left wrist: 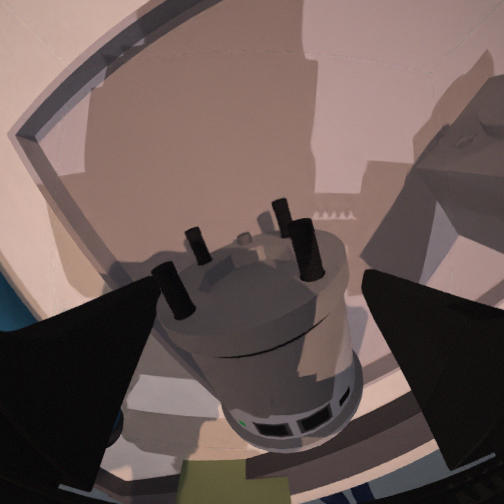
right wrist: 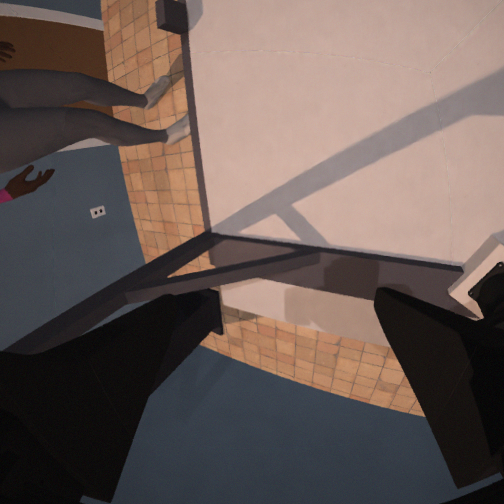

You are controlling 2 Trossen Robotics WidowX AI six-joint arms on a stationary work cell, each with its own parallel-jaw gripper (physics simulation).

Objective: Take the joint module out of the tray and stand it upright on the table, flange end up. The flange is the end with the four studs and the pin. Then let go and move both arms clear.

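Observation:
The joint module (left wrist: 272, 330) is a grey cylinder in the left wrist view. Its flange end with four black studs (left wrist: 305, 247) and a small pin (left wrist: 244, 238) faces the top of the view. The end with a light band and dark windows is nearer the camera. It rests inside the tray (left wrist: 200, 150), close to the grey tray rim (left wrist: 50, 165). My left gripper (left wrist: 260, 280) is open, with one finger on each side of the module's flange end and not pressing it. My right gripper (right wrist: 297, 295) is open and empty over the table's edge, with no module in its view.
A grey blocky fixture (left wrist: 460, 190) stands to the right of the tray. An olive patch (left wrist: 220, 482) lies at the bottom edge. In the right wrist view, a dark frame bar (right wrist: 300, 260) crosses the table corner, with tiled floor (right wrist: 160, 175) and a person's legs (right wrist: 75, 110) beyond.

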